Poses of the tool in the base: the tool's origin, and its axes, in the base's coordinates. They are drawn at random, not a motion.
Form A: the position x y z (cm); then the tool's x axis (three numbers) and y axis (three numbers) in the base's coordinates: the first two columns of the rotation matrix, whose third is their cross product.
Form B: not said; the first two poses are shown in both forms.
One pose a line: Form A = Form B
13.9 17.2 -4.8 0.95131 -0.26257 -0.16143 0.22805 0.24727 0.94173 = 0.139 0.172 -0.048 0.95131 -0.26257 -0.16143 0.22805 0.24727 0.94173
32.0 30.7 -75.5 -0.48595 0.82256 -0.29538 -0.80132 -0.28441 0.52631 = 0.320 0.307 -0.755 -0.48595 0.82256 -0.29538 -0.80132 -0.28441 0.52631
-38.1 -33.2 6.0 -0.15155 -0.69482 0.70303 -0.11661 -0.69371 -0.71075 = -0.381 -0.332 0.060 -0.15155 -0.69482 0.70303 -0.11661 -0.69371 -0.71075
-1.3 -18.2 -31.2 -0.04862 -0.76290 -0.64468 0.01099 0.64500 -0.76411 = -0.013 -0.182 -0.312 -0.04862 -0.76290 -0.64468 0.01099 0.64500 -0.76411
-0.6 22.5 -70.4 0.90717 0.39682 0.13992 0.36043 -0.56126 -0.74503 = -0.006 0.225 -0.704 0.90717 0.39682 0.13992 0.36043 -0.56126 -0.74503
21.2 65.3 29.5 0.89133 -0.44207 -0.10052 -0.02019 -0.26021 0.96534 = 0.212 0.653 0.295 0.89133 -0.44207 -0.10052 -0.02019 -0.26021 0.96534
